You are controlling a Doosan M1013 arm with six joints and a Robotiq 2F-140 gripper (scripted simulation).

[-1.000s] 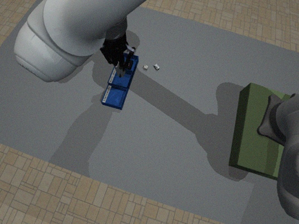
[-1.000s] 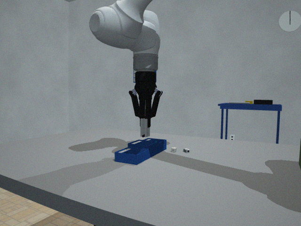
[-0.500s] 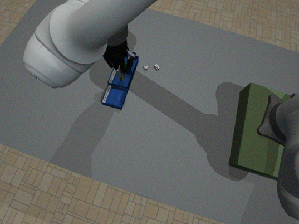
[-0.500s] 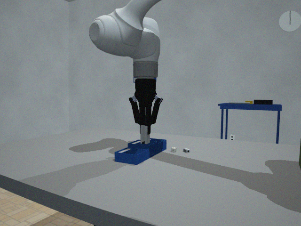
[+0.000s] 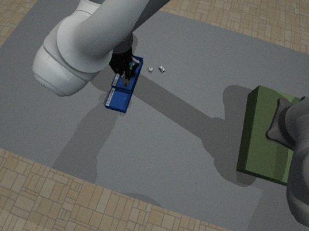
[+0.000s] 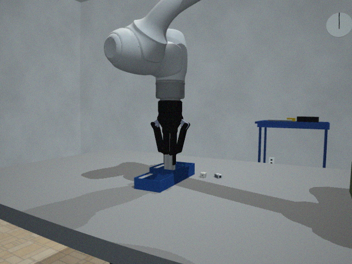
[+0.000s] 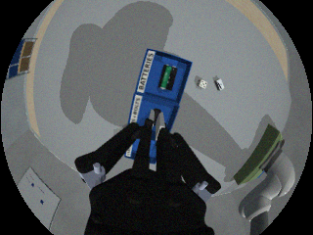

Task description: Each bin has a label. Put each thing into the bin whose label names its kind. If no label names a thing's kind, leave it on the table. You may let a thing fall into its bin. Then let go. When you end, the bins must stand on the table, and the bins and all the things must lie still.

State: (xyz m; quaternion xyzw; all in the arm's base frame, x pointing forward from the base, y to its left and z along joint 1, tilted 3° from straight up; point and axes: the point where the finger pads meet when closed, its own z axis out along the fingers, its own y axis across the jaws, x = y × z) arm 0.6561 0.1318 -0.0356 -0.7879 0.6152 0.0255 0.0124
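My gripper is now 1 cm to the left of the black thing and 3 cm above it. Round my hand: white piece (5 cm behind, 11 cm to the right, 4 cm below); green thing (2 cm ahead, 8 cm to the right, 2 cm below).
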